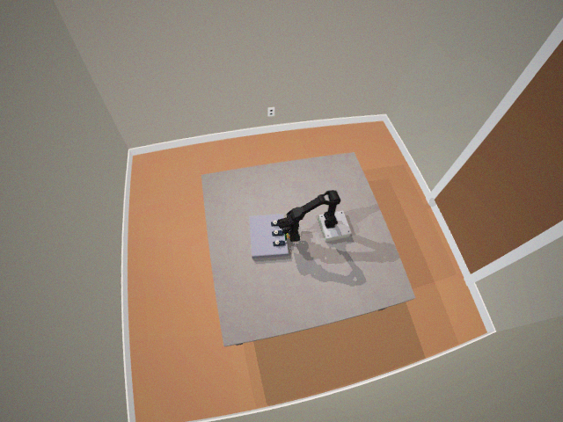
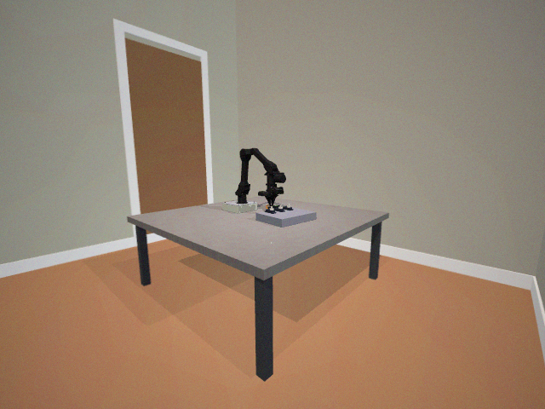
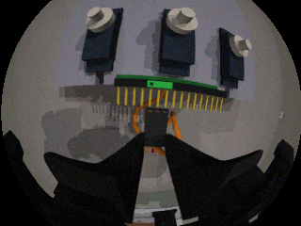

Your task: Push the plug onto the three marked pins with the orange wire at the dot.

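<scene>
Now: gripper tip 50 mm short of the green band. Also, from my gripper tip: grey printed holder 200 mm ahead, 50 mm below, 40 mm to the right.
</scene>
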